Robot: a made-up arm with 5 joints.
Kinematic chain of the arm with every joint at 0, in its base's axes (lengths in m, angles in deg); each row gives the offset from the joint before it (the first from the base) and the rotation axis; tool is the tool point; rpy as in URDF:
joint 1: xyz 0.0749 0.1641 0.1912 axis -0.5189 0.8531 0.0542
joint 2: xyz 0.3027 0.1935 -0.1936 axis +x
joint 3: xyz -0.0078 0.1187 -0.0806 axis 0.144 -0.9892 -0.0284
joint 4: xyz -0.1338 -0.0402 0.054 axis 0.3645 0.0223 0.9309
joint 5: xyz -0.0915 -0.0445 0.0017 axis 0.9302 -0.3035 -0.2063
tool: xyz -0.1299 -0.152 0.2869 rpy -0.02 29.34 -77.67
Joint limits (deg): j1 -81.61..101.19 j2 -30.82..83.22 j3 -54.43..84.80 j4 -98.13..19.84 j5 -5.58..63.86
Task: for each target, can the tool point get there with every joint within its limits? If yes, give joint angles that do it. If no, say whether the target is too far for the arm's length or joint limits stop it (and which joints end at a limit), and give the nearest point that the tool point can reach.
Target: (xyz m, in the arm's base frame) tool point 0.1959 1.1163 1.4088
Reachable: no: too far | nearest point 0.1374 0.8547 0.7835 | short by 0.680 m
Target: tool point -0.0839 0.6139 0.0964
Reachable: yes | joints 67.08 0.03 -13.15 -67.69 26.70
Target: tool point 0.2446 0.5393 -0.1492
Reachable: yes | joints -50.21 43.10 34.51 -2.40 35.76
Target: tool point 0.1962 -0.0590 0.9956
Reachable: no: joint limits stop it (at a limit: joint 3, joint 4, joint 5) | nearest point 0.1110 0.0898 0.7007 | short by 0.341 m
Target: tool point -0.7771 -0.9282 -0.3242
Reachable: no: too far | nearest point -0.5106 -0.3551 -0.1069 | short by 0.668 m
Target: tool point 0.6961 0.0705 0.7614
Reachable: no: joint limits stop it (at a limit: joint 2, joint 3, joint 4, joint 5) | nearest point 0.4097 0.1712 0.5379 | short by 0.377 m
